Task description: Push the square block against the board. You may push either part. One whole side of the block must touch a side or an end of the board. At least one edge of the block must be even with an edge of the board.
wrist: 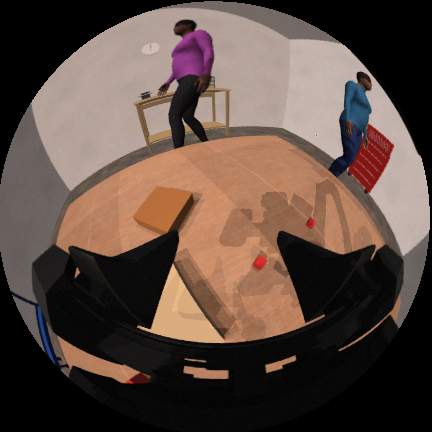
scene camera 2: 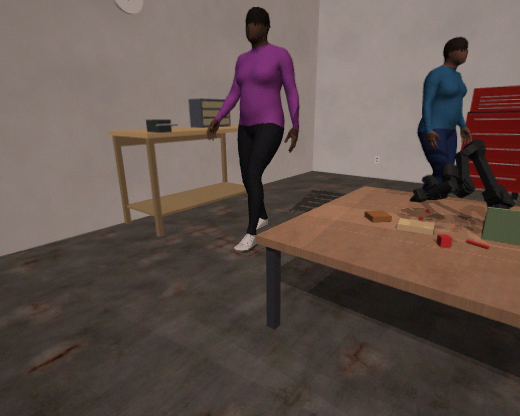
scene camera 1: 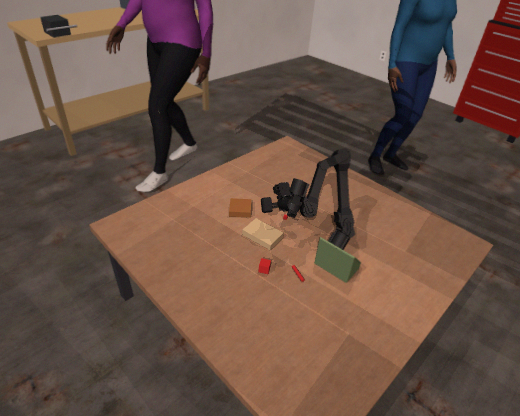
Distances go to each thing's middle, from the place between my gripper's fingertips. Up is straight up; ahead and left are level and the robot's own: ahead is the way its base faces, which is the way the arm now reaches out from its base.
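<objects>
Looking at the pale tan board (scene camera 1: pixel 267 236), I find my gripper 110 mm to the right of it, 100 mm above it and 20 mm past it. Going by their middles, the board is the nearest to my gripper of the things named here. The brown square block (wrist: pixel 164 209) is 100 mm below my hand and 40 mm to the left of it, and it lies 170 mm ahead of my hand.
</objects>
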